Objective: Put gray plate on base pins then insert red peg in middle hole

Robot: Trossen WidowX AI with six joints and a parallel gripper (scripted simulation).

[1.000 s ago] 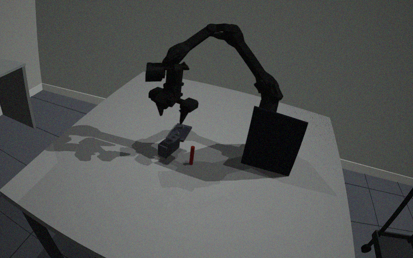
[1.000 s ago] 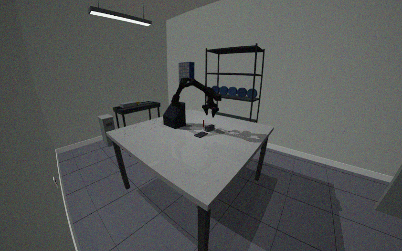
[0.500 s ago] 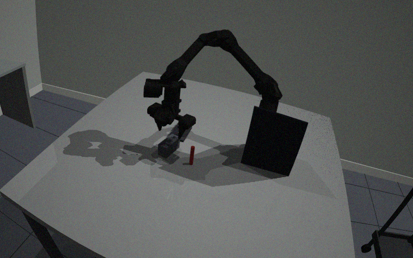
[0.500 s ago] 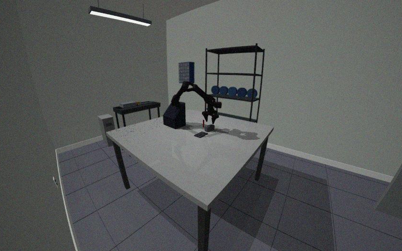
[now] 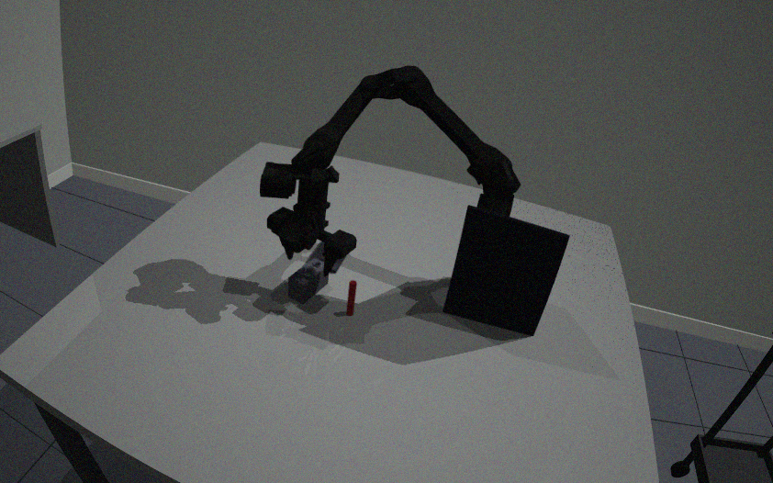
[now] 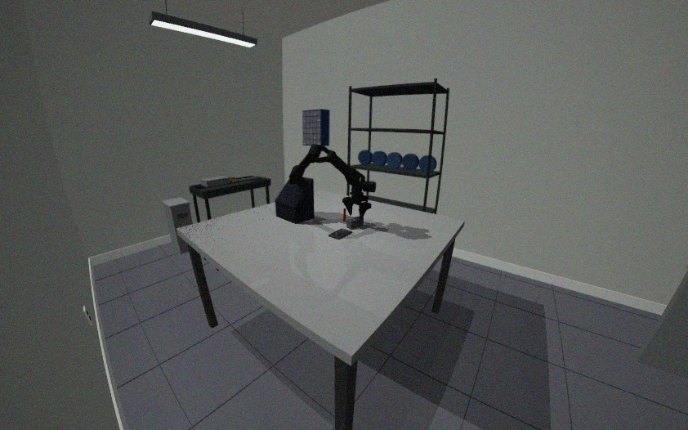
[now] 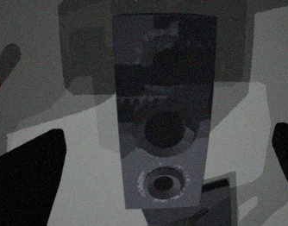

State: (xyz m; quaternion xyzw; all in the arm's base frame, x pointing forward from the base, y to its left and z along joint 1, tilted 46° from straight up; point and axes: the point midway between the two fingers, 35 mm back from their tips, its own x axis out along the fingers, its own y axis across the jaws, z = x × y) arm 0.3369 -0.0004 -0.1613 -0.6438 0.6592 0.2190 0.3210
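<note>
Right now the gray plate is 2 cm below my gripper tip. The rest, counted from my gripper tip: red peg: 11 cm behind, 3 cm to the left, 2 cm below.
</note>
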